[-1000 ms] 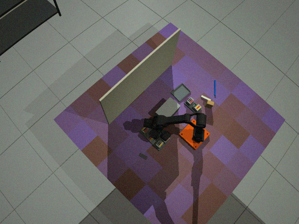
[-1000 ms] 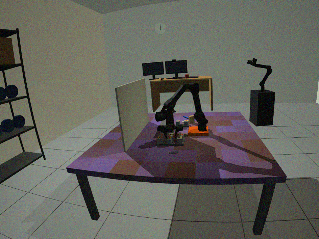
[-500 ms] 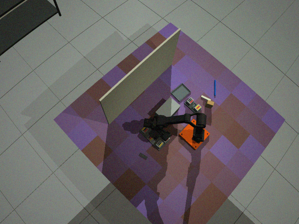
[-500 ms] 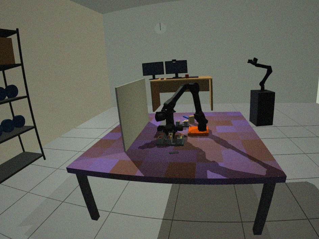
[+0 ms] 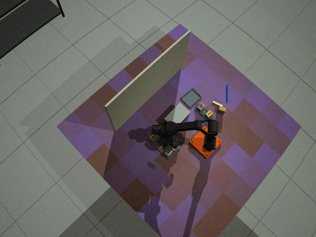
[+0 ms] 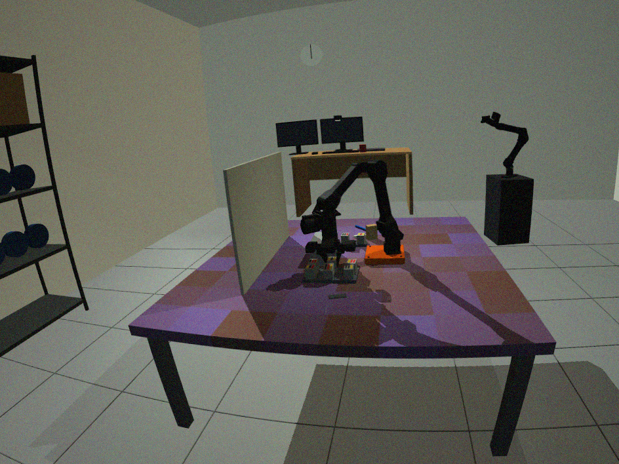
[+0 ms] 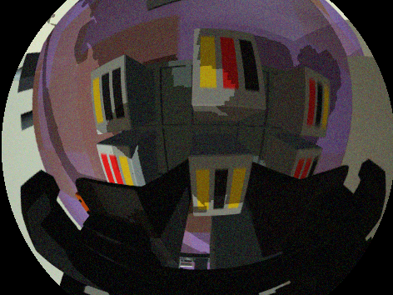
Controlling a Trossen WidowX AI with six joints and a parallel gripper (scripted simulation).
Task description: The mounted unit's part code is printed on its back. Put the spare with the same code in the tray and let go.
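My gripper tip is 37 cm to the left of the dark grey tray, 4 cm short of it and 2 cm above it. From my gripper tip the other things lie so: grey spare 2 cm above; dark piece 20 cm to the left, 3 cm below, 2 cm behind; mounted unit 15 cm to the right, 3 cm ahead, 2 cm above.
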